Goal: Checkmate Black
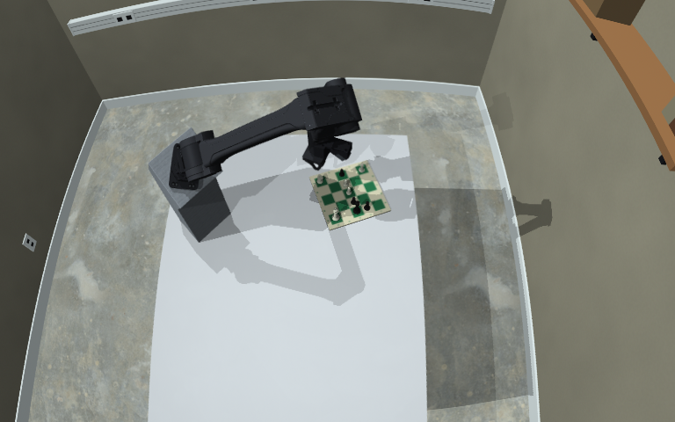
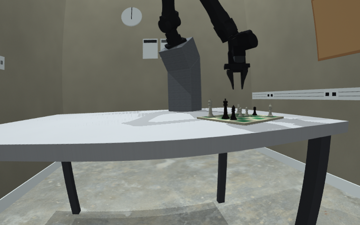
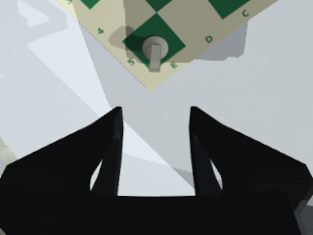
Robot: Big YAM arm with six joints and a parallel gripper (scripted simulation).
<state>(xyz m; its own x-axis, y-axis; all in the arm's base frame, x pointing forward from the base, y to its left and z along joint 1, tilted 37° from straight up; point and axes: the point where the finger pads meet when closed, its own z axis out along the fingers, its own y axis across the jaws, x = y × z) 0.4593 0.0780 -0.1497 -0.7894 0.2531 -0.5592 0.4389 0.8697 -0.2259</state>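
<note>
Now: the white chess piece 9 cm below my hand. The rest, counted from my hand: black king: 11 cm ahead, 13 cm to the right, 8 cm below; black bishop: 14 cm ahead, 13 cm to the right, 9 cm below; green-and-cream chessboard: 9 cm ahead, 6 cm to the right, 11 cm below.
</note>
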